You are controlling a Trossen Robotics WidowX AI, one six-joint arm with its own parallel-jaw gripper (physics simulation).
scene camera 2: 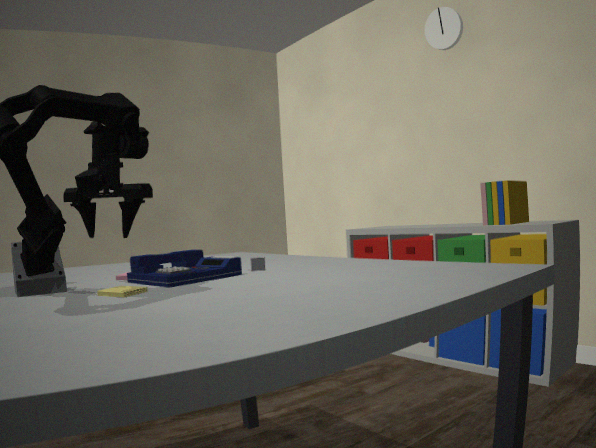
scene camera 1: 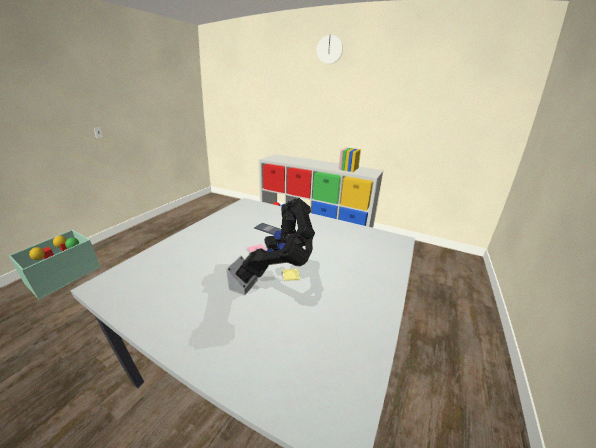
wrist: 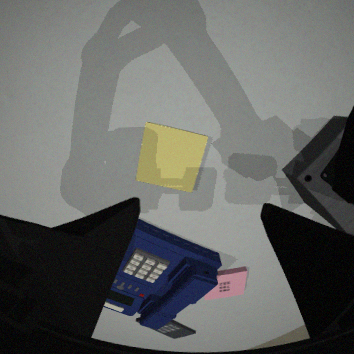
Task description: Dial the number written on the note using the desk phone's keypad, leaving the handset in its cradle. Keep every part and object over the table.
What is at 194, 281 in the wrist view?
A blue handset.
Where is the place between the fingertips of my gripper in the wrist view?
201, 207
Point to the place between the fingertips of my gripper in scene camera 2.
108, 237
